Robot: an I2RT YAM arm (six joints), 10 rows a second.
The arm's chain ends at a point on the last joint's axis. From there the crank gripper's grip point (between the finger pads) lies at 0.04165 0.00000 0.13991 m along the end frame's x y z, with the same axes.
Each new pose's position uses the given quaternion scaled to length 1; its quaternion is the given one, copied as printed.
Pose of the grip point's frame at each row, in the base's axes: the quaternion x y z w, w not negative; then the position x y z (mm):
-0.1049 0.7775 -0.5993 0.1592 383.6 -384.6 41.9
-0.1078 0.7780 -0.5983 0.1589 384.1 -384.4 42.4
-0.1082 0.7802 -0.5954 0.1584 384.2 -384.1 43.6
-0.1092 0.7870 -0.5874 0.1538 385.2 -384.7 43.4
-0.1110 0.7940 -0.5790 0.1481 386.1 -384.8 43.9
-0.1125 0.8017 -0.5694 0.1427 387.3 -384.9 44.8
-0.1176 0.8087 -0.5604 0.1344 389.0 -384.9 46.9
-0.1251 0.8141 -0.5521 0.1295 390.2 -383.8 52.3
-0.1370 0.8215 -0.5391 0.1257 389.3 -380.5 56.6
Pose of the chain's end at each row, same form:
-0.1049 0.7775 -0.5993 0.1592 370.0 -244.1 79.3
-0.1078 0.7780 -0.5983 0.1589 370.0 -244.1 80.0
-0.1082 0.7802 -0.5954 0.1584 370.2 -244.0 82.2
-0.1092 0.7870 -0.5874 0.1538 372.1 -245.4 84.9
-0.1110 0.7940 -0.5790 0.1481 374.0 -246.3 88.3
-0.1125 0.8017 -0.5694 0.1427 376.3 -247.4 92.5
-0.1176 0.8087 -0.5604 0.1344 379.1 -248.3 97.4
-0.1251 0.8141 -0.5521 0.1295 380.3 -248.1 105.3
-0.1370 0.8215 -0.5391 0.1257 378.5 -246.4 113.2

